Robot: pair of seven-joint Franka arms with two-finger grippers.
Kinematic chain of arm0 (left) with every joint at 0, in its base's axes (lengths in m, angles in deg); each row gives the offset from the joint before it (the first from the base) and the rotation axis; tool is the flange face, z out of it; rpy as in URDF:
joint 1: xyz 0 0 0.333 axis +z
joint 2: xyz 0 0 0 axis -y
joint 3: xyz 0 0 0.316 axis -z
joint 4: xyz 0.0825 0 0 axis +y
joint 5: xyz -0.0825 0 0.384 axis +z
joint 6: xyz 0 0 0 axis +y
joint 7: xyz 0.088 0 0 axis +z
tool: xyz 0 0 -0.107 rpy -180 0 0
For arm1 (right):
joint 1: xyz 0 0 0.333 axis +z
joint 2: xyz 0 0 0 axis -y
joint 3: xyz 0 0 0.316 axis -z
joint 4: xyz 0.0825 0 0 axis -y
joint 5: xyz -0.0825 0 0.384 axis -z
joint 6: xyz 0 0 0 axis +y
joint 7: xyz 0.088 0 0 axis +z
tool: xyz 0 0 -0.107 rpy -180 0 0
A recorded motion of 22 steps. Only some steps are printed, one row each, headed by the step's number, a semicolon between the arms.
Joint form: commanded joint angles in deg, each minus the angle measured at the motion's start. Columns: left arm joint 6, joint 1, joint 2, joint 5, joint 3, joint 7, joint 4; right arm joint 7, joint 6, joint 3, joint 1, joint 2, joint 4, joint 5.
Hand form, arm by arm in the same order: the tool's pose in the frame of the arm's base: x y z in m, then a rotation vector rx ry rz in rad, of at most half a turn. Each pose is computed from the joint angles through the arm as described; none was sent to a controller.
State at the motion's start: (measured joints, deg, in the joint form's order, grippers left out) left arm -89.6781 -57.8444 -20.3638 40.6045 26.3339 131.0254 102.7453; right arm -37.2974 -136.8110 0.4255 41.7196 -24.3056 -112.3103 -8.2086
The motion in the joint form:
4: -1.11 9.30 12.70 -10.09 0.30 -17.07 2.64; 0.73 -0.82 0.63 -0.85 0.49 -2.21 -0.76
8: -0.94 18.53 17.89 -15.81 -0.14 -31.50 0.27; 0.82 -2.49 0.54 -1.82 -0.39 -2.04 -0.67
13: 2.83 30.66 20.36 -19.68 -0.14 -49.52 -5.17; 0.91 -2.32 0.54 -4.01 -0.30 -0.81 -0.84
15: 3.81 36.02 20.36 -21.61 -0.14 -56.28 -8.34; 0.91 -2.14 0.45 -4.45 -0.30 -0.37 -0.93
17: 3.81 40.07 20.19 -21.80 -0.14 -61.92 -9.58; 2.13 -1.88 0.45 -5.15 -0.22 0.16 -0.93
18: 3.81 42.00 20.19 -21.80 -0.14 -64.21 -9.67; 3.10 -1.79 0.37 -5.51 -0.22 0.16 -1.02
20: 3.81 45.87 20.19 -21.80 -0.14 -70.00 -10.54; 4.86 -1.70 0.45 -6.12 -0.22 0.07 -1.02
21: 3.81 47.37 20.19 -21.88 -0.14 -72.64 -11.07; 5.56 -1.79 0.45 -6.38 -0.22 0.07 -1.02
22: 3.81 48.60 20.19 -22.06 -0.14 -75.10 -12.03; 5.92 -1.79 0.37 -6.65 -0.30 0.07 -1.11
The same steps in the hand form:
4: 0.2023 -0.5199 0.4462 -2.6284 -0.7549 -0.6931; 0.4651 0.3896 0.2488 -3.0693 0.0893 0.1067
8: 0.2707 -0.4784 0.5071 -2.6935 -0.7319 -0.5331; 0.4736 0.3836 0.2431 -3.0609 0.1116 0.0825
13: 0.3551 -0.4109 0.5659 -2.7265 -0.6623 -0.3791; 0.4935 0.3696 0.2526 -3.0431 0.1682 0.0584
15: 0.3908 -0.3793 0.5890 -2.7595 -0.6544 -0.3162; 0.4975 0.3679 0.2554 -3.0379 0.1783 0.0545
17: 0.4180 -0.3520 0.5974 -2.7707 -0.6210 -0.2895; 0.5041 0.3635 0.2597 -3.0340 0.1630 0.0452
18: 0.4296 -0.3378 0.5981 -2.7681 -0.6117 -0.2749; 0.5057 0.3609 0.2596 -3.0340 0.1466 0.0469
20: 0.4520 -0.3085 0.6051 -2.7757 -0.5684 -0.2522; 0.5094 0.3545 0.2588 -3.0368 0.1181 0.0470
21: 0.4602 -0.2969 0.6093 -2.7830 -0.5433 -0.2441; 0.5112 0.3522 0.2589 -3.0363 0.1065 0.0436
22: 0.4667 -0.2876 0.6170 -2.7967 -0.5188 -0.2442; 0.5123 0.3505 0.2581 -3.0357 0.1041 0.0459

